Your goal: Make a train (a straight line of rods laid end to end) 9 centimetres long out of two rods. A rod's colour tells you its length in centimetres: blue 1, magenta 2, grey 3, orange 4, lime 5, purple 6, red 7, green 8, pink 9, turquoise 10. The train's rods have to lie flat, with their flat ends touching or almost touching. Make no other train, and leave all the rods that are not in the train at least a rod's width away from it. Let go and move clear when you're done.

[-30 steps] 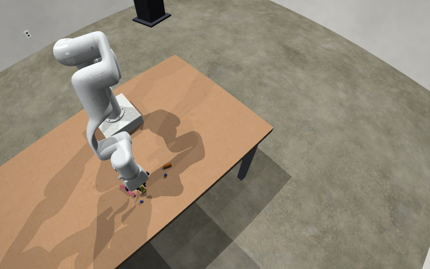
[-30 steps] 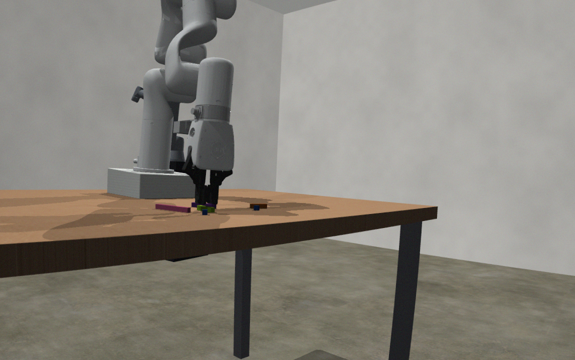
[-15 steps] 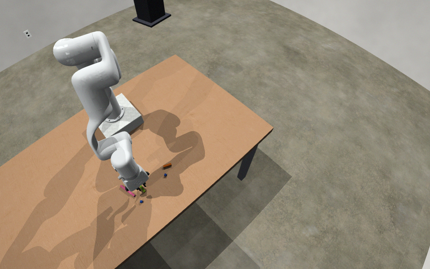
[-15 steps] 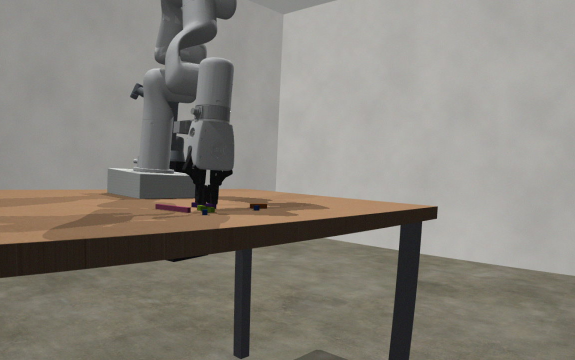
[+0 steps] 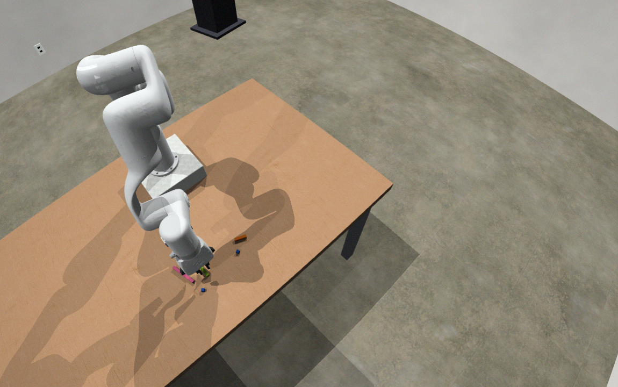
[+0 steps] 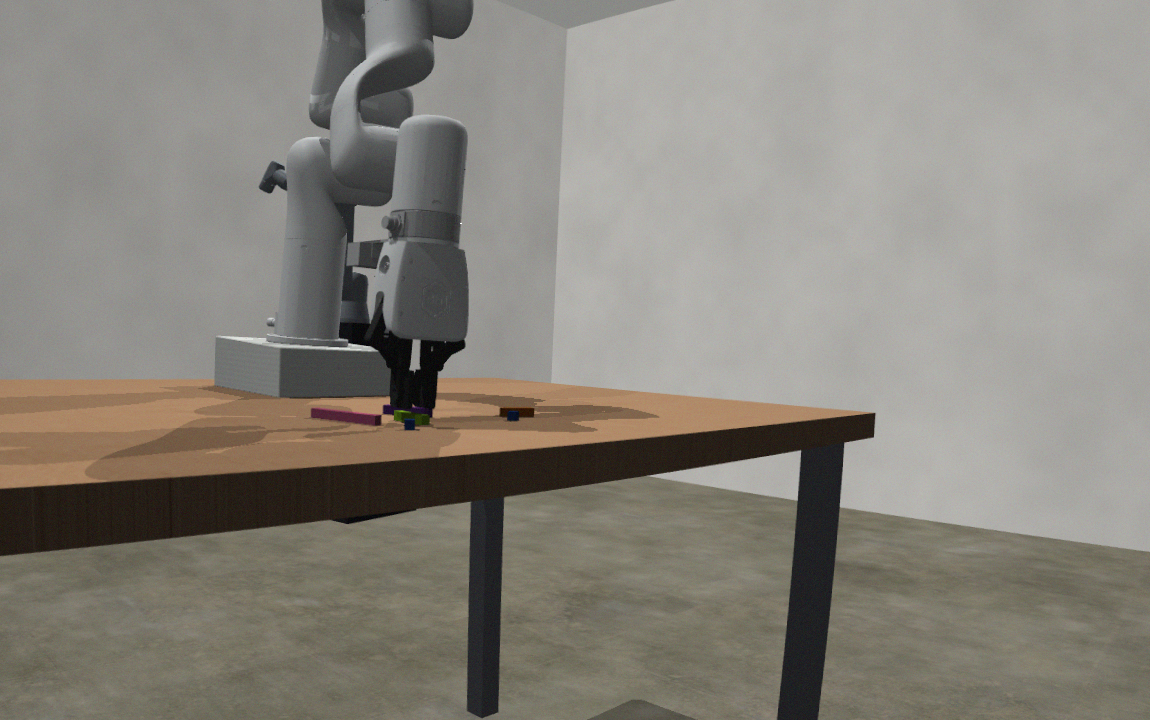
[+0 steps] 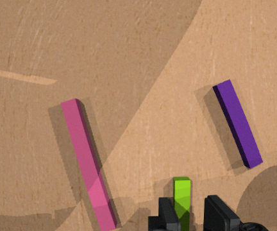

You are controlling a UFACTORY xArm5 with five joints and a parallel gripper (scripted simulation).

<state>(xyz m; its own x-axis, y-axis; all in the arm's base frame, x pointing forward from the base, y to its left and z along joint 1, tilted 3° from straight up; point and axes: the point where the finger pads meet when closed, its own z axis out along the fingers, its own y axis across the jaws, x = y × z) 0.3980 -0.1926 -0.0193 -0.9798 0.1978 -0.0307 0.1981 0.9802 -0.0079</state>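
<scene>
Now: the lime rod 3 cm below my hand. Also, from my hand: pink rod 6 cm to the right, 4 cm behind, 3 cm below; then purple rod 5 cm to the left, 5 cm behind, 3 cm below; then orange rod 16 cm to the left, 3 cm below, 2 cm ahead.
</scene>
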